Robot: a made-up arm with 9 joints.
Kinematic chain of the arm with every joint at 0, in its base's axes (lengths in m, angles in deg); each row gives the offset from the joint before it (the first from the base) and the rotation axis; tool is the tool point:
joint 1: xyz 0 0 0.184 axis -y
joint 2: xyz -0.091 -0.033 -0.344 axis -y
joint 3: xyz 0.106 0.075 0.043 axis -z
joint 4: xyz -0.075 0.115 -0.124 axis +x
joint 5: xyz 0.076 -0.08 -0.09 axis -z
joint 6: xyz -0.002 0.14 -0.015 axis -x
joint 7: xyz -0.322 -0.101 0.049 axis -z
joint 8: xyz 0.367 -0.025 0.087 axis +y
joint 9: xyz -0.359 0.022 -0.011 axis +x
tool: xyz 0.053 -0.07 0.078
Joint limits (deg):
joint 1: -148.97..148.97
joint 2: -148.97..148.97
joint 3: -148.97..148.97
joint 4: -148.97..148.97
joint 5: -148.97..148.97
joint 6: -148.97..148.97
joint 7: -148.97..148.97
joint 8: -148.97..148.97
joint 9: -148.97..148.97
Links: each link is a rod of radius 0.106 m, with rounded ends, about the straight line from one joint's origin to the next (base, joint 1, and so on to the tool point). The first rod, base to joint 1, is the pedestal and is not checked.
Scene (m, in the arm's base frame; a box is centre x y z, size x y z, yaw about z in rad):
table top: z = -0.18
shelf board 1: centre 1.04 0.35 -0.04 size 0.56 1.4 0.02 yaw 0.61
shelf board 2: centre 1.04 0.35 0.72 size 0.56 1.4 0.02 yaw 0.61
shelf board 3: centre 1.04 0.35 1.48 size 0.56 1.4 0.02 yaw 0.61
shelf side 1: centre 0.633 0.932 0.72 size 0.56 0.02 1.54 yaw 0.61
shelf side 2: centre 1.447 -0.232 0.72 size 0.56 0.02 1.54 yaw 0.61
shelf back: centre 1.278 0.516 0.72 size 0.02 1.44 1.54 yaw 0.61
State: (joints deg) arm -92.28 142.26 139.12 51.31 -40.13 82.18 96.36 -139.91 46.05
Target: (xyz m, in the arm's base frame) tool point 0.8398 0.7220 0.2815
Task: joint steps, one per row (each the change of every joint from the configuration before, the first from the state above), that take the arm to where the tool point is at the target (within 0.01 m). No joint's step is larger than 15 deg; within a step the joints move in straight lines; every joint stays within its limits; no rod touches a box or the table.
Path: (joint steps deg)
1: -1.25 -0.74 2.19 12.74 11.47 1.63 3.64 6.09 -3.56
2: -1.25 -0.75 2.19 12.73 11.47 1.63 3.63 6.08 -3.57
3: -1.25 -0.74 2.19 12.74 11.47 1.63 3.64 6.09 -3.56
4: -1.25 -0.75 2.20 12.74 11.47 1.63 3.63 6.09 -3.56
5: -0.11 1.94 -12.99 4.88 -2.53 -9.94 -6.31 2.69 2.15
6: -0.10 1.94 -12.98 4.89 -2.52 -9.94 -6.31 2.69 2.16
7: -0.10 1.93 -12.98 4.89 -2.53 -9.95 -6.31 2.69 2.15
8: -0.11 1.94 -12.98 4.89 -2.53 -9.94 -6.31 2.69 2.16
9: -0.10 1.94 -12.98 4.89 -2.53 -9.94 -6.31 2.69 2.15
10: -8.63 0.00 0.61 4.45 -6.06 -9.72 13.92 -9.37 3.63
11: -8.63 0.00 0.61 4.46 -6.06 -9.72 13.93 -9.37 3.63
12: -8.64 0.00 0.62 4.45 -6.06 -9.72 13.92 -9.38 3.62
13: -8.63 0.00 0.61 4.46 -6.06 -9.72 13.93 -9.37 3.63
14: -8.63 0.00 0.61 4.45 -6.07 -9.72 13.92 -9.37 3.63

